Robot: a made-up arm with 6 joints. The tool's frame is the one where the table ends. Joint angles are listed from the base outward.
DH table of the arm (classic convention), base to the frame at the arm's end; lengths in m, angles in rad. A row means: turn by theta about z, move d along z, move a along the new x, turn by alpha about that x. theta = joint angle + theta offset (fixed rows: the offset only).
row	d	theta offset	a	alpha
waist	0.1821	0	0	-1.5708
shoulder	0	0.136	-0.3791	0
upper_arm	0	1.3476	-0.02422	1.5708
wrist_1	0.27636	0	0	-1.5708
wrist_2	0	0	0.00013	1.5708
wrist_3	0.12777	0	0	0
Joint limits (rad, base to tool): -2.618..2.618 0..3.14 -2.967..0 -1.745..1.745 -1.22..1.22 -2.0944..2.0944
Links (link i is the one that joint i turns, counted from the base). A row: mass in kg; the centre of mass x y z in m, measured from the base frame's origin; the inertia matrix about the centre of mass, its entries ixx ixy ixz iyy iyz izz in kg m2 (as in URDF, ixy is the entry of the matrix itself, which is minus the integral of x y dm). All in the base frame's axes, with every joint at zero. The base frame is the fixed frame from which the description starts. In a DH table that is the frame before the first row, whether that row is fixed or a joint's. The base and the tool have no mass.
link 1: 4.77; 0.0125 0.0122 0.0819; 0.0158 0 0 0.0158 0 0.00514
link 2: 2.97; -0.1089 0.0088 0.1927; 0.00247 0 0.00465 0.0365 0 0.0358
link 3: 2.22; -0.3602 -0.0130 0.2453; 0.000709 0 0 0.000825 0 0.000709
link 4: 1.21; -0.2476 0.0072 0.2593; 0.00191 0 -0.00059 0.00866 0 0.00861
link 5: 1.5; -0.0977 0.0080 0.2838; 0.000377 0 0 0.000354 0 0.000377
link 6: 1.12; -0.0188 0.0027 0.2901; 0.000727 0 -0.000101 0.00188 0 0.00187
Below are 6 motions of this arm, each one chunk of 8 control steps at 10 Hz.
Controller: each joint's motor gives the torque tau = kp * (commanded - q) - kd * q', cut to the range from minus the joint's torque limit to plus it. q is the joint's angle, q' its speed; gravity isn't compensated. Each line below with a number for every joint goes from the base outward.
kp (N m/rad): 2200 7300 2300 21 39 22
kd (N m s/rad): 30 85 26 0.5 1 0.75
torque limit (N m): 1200 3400 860 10 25 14
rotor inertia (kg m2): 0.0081 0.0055 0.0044 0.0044 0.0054 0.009
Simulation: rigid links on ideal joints. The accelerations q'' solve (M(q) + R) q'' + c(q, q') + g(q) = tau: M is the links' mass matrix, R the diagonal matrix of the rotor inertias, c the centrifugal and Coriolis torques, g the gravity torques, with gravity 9.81 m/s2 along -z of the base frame. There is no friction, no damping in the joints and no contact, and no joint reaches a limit. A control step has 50 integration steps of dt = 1/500 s. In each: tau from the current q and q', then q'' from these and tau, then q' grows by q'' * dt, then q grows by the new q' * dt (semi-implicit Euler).
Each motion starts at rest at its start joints. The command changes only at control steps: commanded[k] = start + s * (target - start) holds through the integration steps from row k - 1 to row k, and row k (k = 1, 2, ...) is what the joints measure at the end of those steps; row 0 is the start. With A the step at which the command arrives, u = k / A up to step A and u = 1 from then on. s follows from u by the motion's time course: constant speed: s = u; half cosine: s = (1 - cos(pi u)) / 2; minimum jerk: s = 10 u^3 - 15 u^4 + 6 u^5; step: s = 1 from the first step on.
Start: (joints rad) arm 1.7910 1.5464 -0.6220 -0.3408 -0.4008 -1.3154
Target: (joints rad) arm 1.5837 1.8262 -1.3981 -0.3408 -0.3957 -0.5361
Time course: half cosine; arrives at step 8
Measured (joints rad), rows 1 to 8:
1: 1.7831 1.5586 -0.6481 -0.3488 -0.3793 -1.2860
2: 1.7608 1.5891 -0.7319 -0.3435 -0.3851 -1.2005
3: 1.7274 1.6347 -0.8577 -0.3397 -0.3876 -1.0735
4: 1.6883 1.6885 -1.0061 -0.3364 -0.3873 -0.9242
5: 1.6488 1.7421 -1.1546 -0.3342 -0.3842 -0.7754
6: 1.6147 1.7876 -1.2805 -0.3354 -0.3794 -0.6497
7: 1.5916 1.8181 -1.3645 -0.3411 -0.3752 -0.5660
8: 1.5835 1.8288 -1.3939 -0.3498 -0.3725 -0.5371

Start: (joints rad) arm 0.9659 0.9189 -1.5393 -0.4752 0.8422 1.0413
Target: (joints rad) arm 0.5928 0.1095 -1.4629 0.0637 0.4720 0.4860
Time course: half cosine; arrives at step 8
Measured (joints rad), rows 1 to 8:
1: 0.9517 0.8886 -1.5318 -0.4537 0.8498 1.0197
2: 0.9114 0.8033 -1.5209 -0.4046 0.7991 0.9600
3: 0.8510 0.6735 -1.5069 -0.3122 0.7268 0.8706
4: 0.7800 0.5188 -1.4923 -0.1948 0.6442 0.7652
5: 0.7088 0.3628 -1.4793 -0.0746 0.5658 0.6595
6: 0.6466 0.2298 -1.4690 0.0223 0.5059 0.5690
7: 0.6047 0.1400 -1.4629 0.0744 0.4741 0.5079
8: 0.5913 0.1071 -1.4619 0.0751 0.4747 0.4858

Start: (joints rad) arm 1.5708 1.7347 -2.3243 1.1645 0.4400 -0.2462
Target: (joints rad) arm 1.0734 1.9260 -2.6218 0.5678 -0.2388 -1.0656
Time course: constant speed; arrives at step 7
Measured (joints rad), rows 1 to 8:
1: 1.5001 1.7640 -2.3639 1.0360 0.3470 -0.3651
2: 1.4292 1.7914 -2.4065 0.9605 0.2488 -0.4820
3: 1.3585 1.8185 -2.4494 0.8820 0.1530 -0.5994
4: 1.2878 1.8457 -2.4922 0.8030 0.0574 -0.7168
5: 1.2171 1.8730 -2.5349 0.7239 -0.0385 -0.8339
6: 1.1463 1.9003 -2.5775 0.6447 -0.1347 -0.9510
7: 1.0754 1.9277 -2.6200 0.5656 -0.2314 -1.0681
8: 1.0733 1.9288 -2.6187 0.5640 -0.2261 -1.0666

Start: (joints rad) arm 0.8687 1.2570 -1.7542 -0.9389 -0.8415 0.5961
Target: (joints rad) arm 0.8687 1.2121 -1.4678 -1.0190 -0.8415 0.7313
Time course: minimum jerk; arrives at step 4
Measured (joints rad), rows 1 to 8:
1: 0.8687 1.2529 -1.7210 -0.9926 -0.8406 0.6083
2: 0.8686 1.2351 -1.6070 -1.0506 -0.8324 0.6605
3: 0.8686 1.2172 -1.4933 -1.0808 -0.8319 0.7142
4: 0.8687 1.2125 -1.4639 -1.0569 -0.8382 0.7300
5: 0.8687 1.2125 -1.4640 -1.0486 -0.8406 0.7302
6: 0.8687 1.2125 -1.4640 -1.0497 -0.8406 0.7301
7: 0.8687 1.2125 -1.4640 -1.0496 -0.8406 0.7302
8: 0.8687 1.2125 -1.4640 -1.0496 -0.8406 0.7302

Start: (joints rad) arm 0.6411 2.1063 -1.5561 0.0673 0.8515 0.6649
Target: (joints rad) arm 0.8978 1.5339 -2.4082 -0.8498 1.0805 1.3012
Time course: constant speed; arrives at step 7
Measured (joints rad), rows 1 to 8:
1: 0.6808 2.0334 -1.6678 -0.0315 0.8634 0.7562
2: 0.7158 1.9515 -1.7897 -0.1867 0.8855 0.8475
3: 0.7509 1.8686 -1.9126 -0.3345 0.9134 0.9389
4: 0.7863 1.7852 -2.0360 -0.4920 0.9451 1.0307
5: 0.8222 1.7018 -2.1596 -0.6527 0.9808 1.1225
6: 0.8585 1.6184 -2.2832 -0.8161 1.0200 1.2143
7: 0.8952 1.5352 -2.4066 -0.9808 1.0618 1.3060
8: 0.8981 1.5339 -2.4072 -0.8101 1.1007 1.3013

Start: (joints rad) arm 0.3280 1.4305 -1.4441 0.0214 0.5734 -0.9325
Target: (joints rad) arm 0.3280 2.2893 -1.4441 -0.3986 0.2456 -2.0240
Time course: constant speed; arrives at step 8
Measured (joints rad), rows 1 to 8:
1: 0.3267 1.5355 -1.4440 -0.0654 0.5781 -1.0734
2: 0.3265 1.6432 -1.4439 -0.1090 0.5380 -1.2089
3: 0.3264 1.7510 -1.4438 -0.1548 0.4970 -1.3448
4: 0.3264 1.8588 -1.4438 -0.2014 0.4556 -1.4805
5: 0.3266 1.9665 -1.4439 -0.2489 0.4138 -1.6163
6: 0.3268 2.0742 -1.4440 -0.2975 0.3718 -1.7520
7: 0.3270 2.1819 -1.4442 -0.3473 0.3296 -1.8878
8: 0.3272 2.2895 -1.4444 -0.3980 0.2872 -2.0236

